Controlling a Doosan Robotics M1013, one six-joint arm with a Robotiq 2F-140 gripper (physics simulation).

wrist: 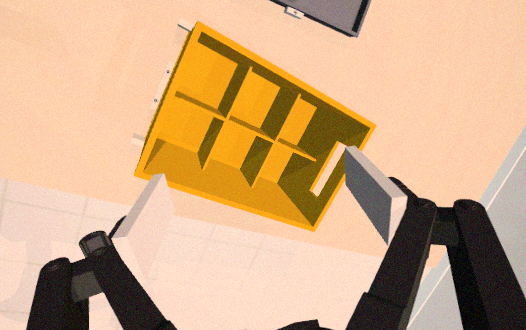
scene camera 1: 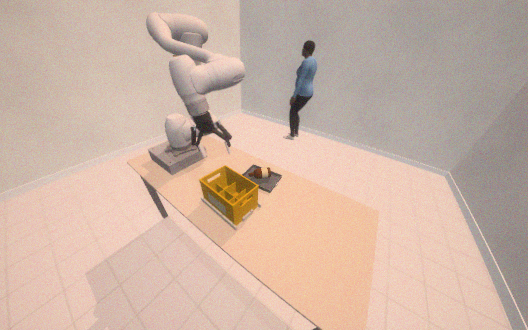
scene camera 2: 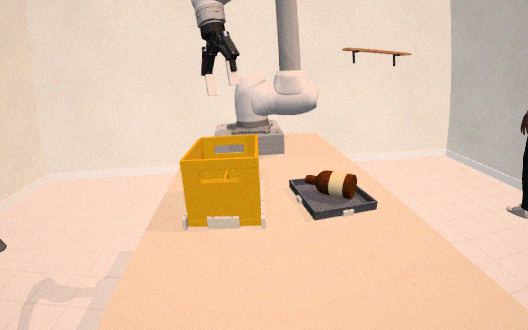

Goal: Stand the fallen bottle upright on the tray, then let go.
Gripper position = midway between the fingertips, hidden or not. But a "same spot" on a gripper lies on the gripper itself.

Scene:
My gripper shows in the wrist view, in scene camera 1 and in scene camera 2 point(223, 90). The same spot on my gripper: point(scene camera 1: 224, 134) is point(wrist: 455, 291).

